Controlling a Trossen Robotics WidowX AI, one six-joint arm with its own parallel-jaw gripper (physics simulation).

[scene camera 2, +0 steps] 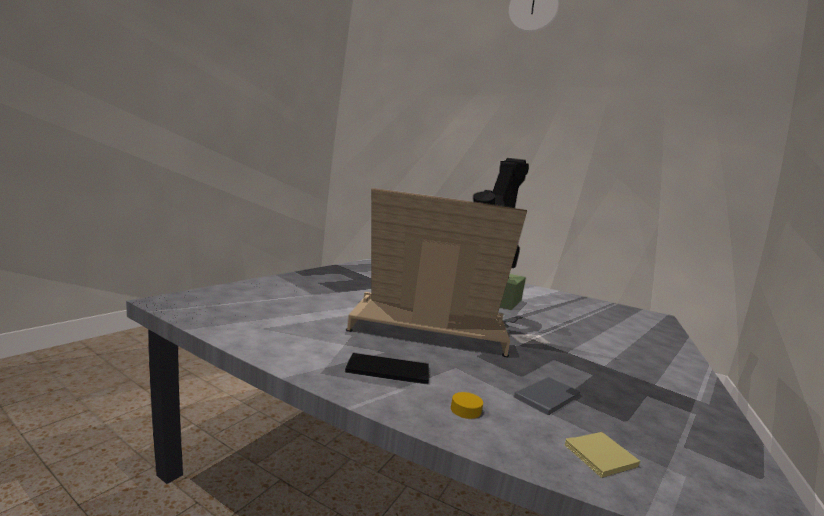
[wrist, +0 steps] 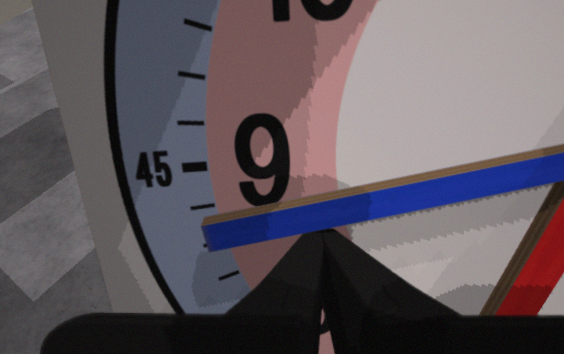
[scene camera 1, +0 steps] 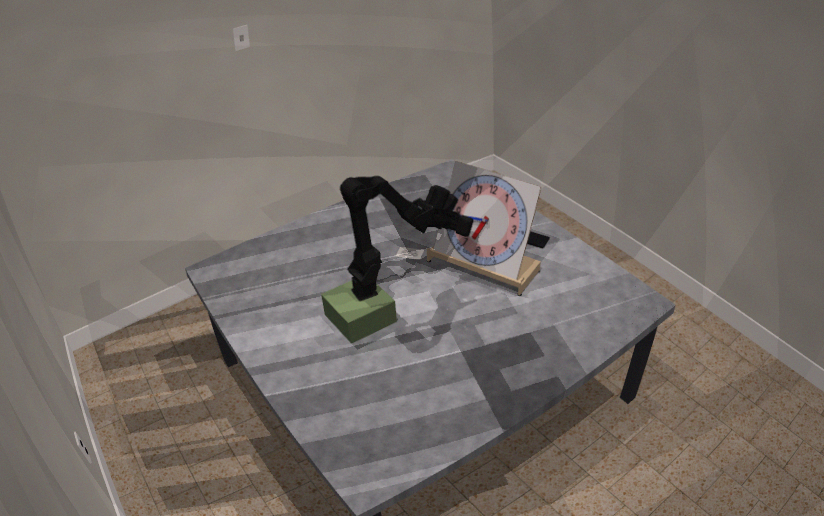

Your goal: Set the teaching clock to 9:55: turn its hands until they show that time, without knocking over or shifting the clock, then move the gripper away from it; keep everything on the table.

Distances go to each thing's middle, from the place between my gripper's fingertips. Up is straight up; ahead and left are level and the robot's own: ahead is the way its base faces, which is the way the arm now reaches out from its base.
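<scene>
From my hand: blue minute hand (wrist: 518,171) 3 cm to the right, 2 cm ahead, 2 cm above; red hour hand (wrist: 523,288) 7 cm to the right, 4 cm ahead, 1 cm below; teaching clock (scene camera 2: 497,229) 7 cm to the right, 6 cm ahead, 2 cm above; tan clock base (scene camera 2: 437,272) 8 cm to the right, 5 cm ahead, 5 cm below.
</scene>
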